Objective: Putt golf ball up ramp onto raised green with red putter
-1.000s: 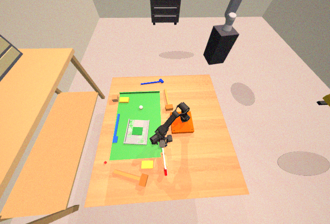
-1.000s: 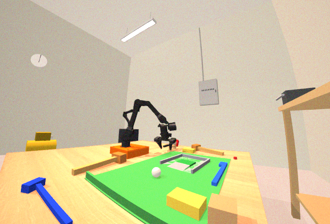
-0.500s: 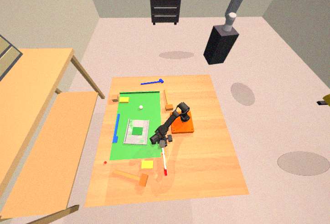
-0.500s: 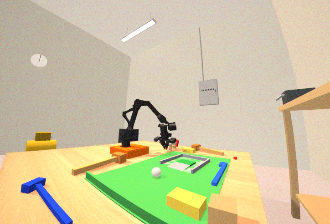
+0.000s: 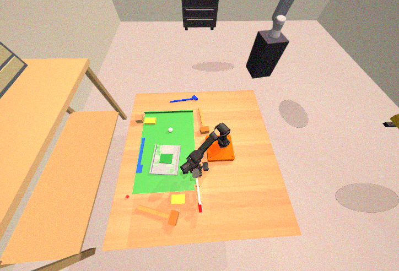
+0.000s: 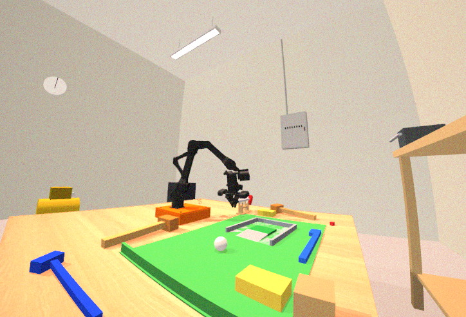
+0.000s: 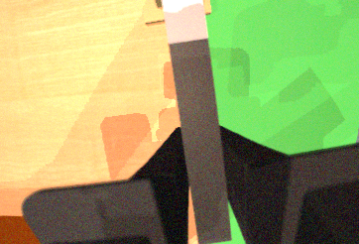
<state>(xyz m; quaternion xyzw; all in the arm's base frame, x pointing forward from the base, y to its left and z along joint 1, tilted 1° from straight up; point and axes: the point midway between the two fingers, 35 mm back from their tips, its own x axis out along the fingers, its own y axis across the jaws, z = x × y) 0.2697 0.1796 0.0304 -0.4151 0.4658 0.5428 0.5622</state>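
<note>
The red putter is 120 mm to the left of my gripper tip and 20 mm above it. The rest, counted from my gripper tip: wooden block: 430 mm ahead, 600 mm to the right, 30 mm below; then white golf ball: 160 mm ahead, 430 mm to the right, 30 mm below; then small red cube: 520 mm ahead, 50 mm to the left, 50 mm below.
</note>
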